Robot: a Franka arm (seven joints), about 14 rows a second.
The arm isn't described. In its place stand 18 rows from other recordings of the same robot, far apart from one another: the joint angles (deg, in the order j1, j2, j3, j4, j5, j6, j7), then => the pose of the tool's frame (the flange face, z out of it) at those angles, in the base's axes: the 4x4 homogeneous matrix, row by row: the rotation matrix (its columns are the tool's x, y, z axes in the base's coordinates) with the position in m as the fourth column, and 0 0 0 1 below.
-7.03, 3.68, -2.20, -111.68, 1.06, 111.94, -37.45 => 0.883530, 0.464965, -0.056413, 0.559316; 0.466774, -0.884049, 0.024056, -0.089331; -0.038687, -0.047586, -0.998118, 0.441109; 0, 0, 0, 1
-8.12, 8.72, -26.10, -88.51, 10.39, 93.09, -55.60 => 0.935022, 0.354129, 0.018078, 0.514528; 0.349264, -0.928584, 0.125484, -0.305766; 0.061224, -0.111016, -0.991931, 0.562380; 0, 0, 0, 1
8.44, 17.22, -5.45, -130.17, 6.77, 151.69, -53.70 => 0.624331, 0.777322, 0.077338, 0.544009; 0.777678, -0.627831, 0.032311, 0.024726; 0.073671, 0.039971, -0.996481, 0.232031; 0, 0, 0, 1
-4.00, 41.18, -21.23, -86.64, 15.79, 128.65, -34.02 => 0.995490, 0.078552, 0.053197, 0.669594; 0.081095, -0.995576, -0.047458, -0.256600; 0.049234, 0.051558, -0.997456, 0.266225; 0, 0, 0, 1
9.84, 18.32, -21.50, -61.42, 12.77, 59.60, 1.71 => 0.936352, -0.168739, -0.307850, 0.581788; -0.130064, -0.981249, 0.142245, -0.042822; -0.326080, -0.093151, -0.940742, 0.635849; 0, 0, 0, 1
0.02, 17.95, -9.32, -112.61, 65.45, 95.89, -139.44 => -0.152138, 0.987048, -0.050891, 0.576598; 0.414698, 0.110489, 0.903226, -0.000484; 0.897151, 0.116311, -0.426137, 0.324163; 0, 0, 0, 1
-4.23, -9.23, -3.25, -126.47, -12.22, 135.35, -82.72 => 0.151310, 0.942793, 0.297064, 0.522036; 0.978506, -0.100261, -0.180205, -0.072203; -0.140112, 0.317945, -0.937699, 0.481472; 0, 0, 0, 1
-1.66, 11.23, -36.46, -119.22, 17.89, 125.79, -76.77 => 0.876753, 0.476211, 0.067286, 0.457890; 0.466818, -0.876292, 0.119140, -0.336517; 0.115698, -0.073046, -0.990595, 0.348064; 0, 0, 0, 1
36.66, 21.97, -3.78, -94.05, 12.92, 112.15, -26.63 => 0.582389, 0.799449, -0.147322, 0.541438; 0.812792, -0.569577, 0.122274, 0.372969; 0.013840, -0.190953, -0.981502, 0.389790; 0, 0, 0, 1
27.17, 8.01, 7.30, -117.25, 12.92, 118.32, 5.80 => 0.912336, 0.352014, -0.209116, 0.457465; 0.380611, -0.917400, 0.116241, 0.326751; -0.150925, -0.185642, -0.970958, 0.365174; 0, 0, 0, 1
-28.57, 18.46, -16.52, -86.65, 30.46, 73.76, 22.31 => 0.366446, -0.929158, -0.048811, 0.478175; -0.708534, -0.312668, 0.632628, -0.358896; -0.603073, -0.197240, -0.772916, 0.466982; 0, 0, 0, 1
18.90, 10.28, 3.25, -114.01, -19.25, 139.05, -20.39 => 0.548067, 0.767226, 0.333147, 0.569385; 0.828195, -0.553535, -0.087708, 0.229141; 0.117117, 0.323980, -0.938787, 0.400305; 0, 0, 0, 1
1.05, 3.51, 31.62, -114.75, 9.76, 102.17, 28.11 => 0.945089, 0.018899, -0.326265, 0.443088; 0.028287, -0.999310, 0.024051, 0.297868; -0.325585, -0.031960, -0.944972, 0.413384; 0, 0, 0, 1
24.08, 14.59, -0.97, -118.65, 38.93, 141.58, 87.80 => -0.051124, -0.996349, 0.068373, 0.550430; -0.889872, 0.076523, 0.449746, 0.233517; -0.453337, -0.037851, -0.890535, 0.321593; 0, 0, 0, 1
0.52, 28.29, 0.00, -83.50, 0.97, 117.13, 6.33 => 0.989902, -0.107003, 0.092972, 0.707139; -0.108932, -0.993922, 0.015911, 0.007351; 0.090705, -0.025878, -0.995542, 0.407881; 0, 0, 0, 1
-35.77, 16.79, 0.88, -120.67, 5.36, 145.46, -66.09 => 0.882735, 0.445800, 0.148463, 0.485394; 0.455053, -0.889825, -0.033727, -0.340081; 0.117071, 0.097331, -0.988343, 0.290811; 0, 0, 0, 1
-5.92, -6.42, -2.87, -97.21, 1.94, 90.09, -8.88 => 0.999980, 0.001530, -0.006188, 0.512715; 0.001782, -0.999163, 0.040869, -0.077112; -0.006120, -0.040879, -0.999145, 0.625378; 0, 0, 0, 1
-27.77, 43.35, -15.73, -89.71, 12.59, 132.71, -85.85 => 0.786533, 0.617544, 0.002471, 0.532482; 0.617215, -0.785970, -0.035999, -0.460780; -0.020288, 0.029840, -0.999349, 0.211792; 0, 0, 0, 1
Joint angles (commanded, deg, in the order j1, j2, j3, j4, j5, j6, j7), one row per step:
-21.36 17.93 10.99 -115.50 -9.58 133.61 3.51
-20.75 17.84 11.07 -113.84 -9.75 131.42 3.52
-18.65 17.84 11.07 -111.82 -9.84 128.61 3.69
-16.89 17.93 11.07 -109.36 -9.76 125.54 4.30
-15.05 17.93 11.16 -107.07 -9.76 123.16 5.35
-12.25 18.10 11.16 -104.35 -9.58 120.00 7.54
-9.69 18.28 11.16 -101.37 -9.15 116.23 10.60
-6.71 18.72 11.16 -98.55 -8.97 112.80 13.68
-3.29 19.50 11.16 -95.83 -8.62 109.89 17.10
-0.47 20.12 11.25 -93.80 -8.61 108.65 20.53
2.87 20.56 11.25 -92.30 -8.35 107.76 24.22
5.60 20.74 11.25 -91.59 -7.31 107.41 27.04
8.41 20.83 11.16 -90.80 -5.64 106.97 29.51
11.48 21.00 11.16 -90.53 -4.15 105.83 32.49
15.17 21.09 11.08 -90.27 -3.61 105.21 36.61
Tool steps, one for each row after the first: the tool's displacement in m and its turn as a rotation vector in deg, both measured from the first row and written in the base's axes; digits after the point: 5 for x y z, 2 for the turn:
0.00581 0.00477 0.01000 -0.28 0.47 0.55
0.01424 0.02411 0.02099 -0.54 1.27 2.22
0.02274 0.03997 0.03427 -0.70 1.93 2.94
0.03090 0.05831 0.04856 -0.94 1.94 3.50
0.03885 0.08640 0.06344 -1.08 2.37 3.60
0.04460 0.11246 0.07967 -1.06 3.08 2.42
0.04851 0.14356 0.09255 -1.25 3.86 1.81
0.05074 0.18036 0.10173 -1.28 4.55 1.29
0.05202 0.21212 0.10955 -1.40 4.09 0.55
0.04904 0.24940 0.11552 -1.31 3.66 -0.04
0.04333 0.28095 0.11869 -0.48 3.54 -0.55
0.03567 0.31301 0.12335 0.90 3.65 -0.93
0.02234 0.34733 0.12204 1.61 5.02 -1.39
0.00588 0.38582 0.12224 1.51 5.49 -2.09

